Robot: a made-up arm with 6 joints. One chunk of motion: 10 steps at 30 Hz.
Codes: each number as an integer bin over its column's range. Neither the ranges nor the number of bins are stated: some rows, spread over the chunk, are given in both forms.
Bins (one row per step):
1: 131 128 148 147 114 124
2: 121 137 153 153 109 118
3: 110 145 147 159 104 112
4: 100 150 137 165 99 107
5: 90 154 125 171 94 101
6: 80 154 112 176 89 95
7: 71 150 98 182 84 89
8: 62 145 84 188 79 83
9: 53 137 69 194 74 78
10: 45 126 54 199 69 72
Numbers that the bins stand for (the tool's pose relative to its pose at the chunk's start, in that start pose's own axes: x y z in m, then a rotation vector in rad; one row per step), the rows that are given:
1: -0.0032 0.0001 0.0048 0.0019 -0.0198 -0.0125
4: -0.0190 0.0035 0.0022 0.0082 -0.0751 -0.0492
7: -0.0338 0.0035 -0.0069 0.0142 -0.1304 -0.0880
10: -0.0471 -0.0002 -0.0173 0.0202 -0.1856 -0.1247
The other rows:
2: -0.0083 0.0015 0.0060 0.0040 -0.0382 -0.0255
3: -0.0139 0.0027 0.0046 0.0061 -0.0566 -0.0384
5: -0.0241 0.0042 -0.0006 0.0104 -0.0935 -0.0622
6: -0.0292 0.0042 -0.0036 0.0121 -0.1119 -0.0751
8: -0.0384 0.0027 -0.0102 0.0164 -0.1488 -0.1010
9: -0.0430 0.0015 -0.0138 0.0185 -0.1672 -0.1118

